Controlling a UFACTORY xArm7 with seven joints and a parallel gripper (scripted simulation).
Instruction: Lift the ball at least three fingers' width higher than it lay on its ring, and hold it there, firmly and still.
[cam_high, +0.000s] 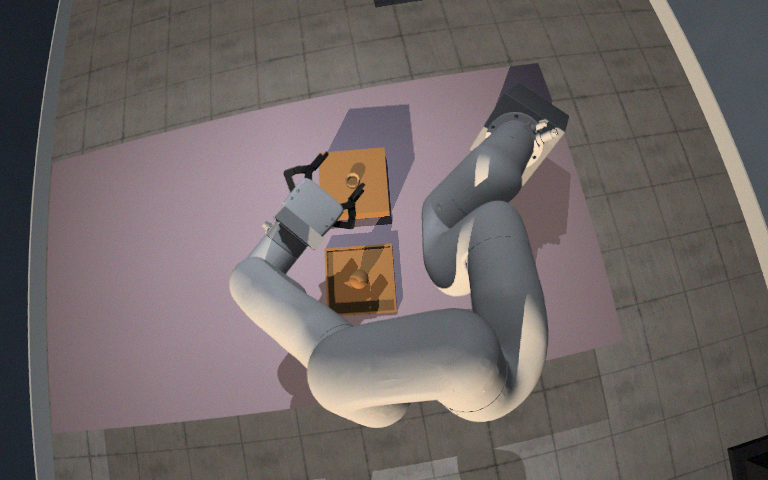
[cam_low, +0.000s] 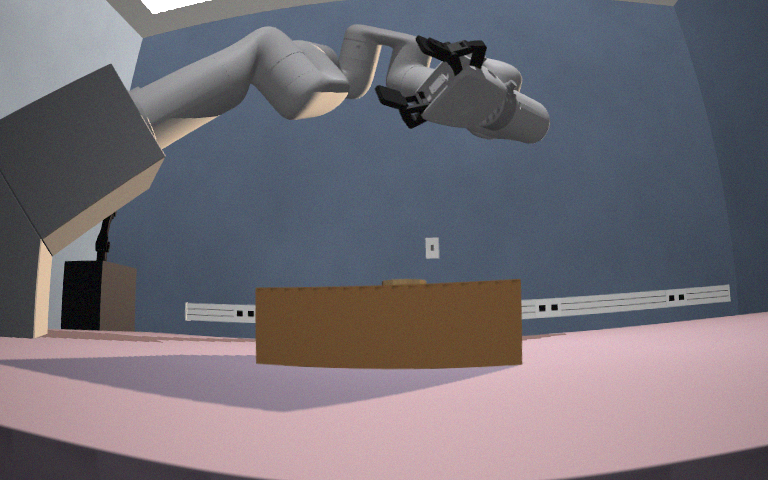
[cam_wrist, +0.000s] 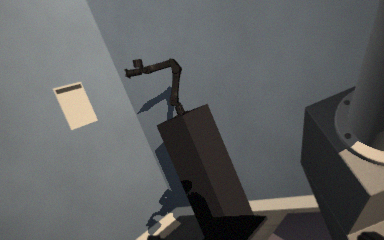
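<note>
Now: the orange tray 20 mm ahead of my hand, 180 mm to the left of it and 330 mm below it.
</note>
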